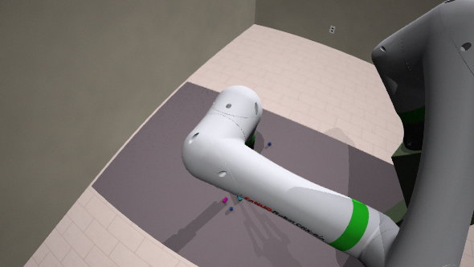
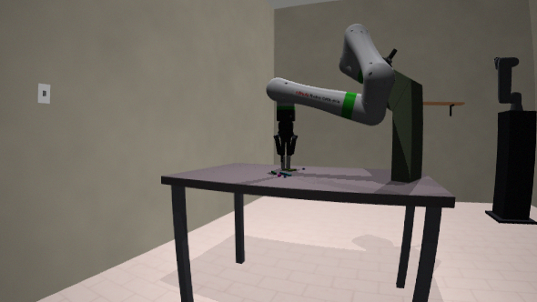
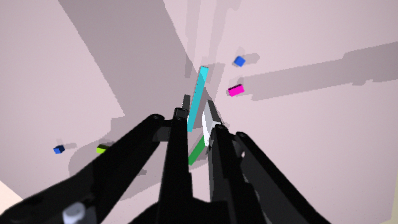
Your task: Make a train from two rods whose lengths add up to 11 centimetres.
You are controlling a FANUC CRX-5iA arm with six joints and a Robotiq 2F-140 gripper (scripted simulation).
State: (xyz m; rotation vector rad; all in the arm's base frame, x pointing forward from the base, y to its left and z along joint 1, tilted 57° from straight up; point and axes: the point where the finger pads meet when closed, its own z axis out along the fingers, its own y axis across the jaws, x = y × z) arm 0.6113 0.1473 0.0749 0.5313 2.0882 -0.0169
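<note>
My gripper is now 60 mm above the turquoise rod. The rest, counted from my hand: magenta rod 10 mm ahead, 60 mm to the left, 60 mm below; green rod 70 mm ahead, 30 mm to the right, 60 mm below.
</note>
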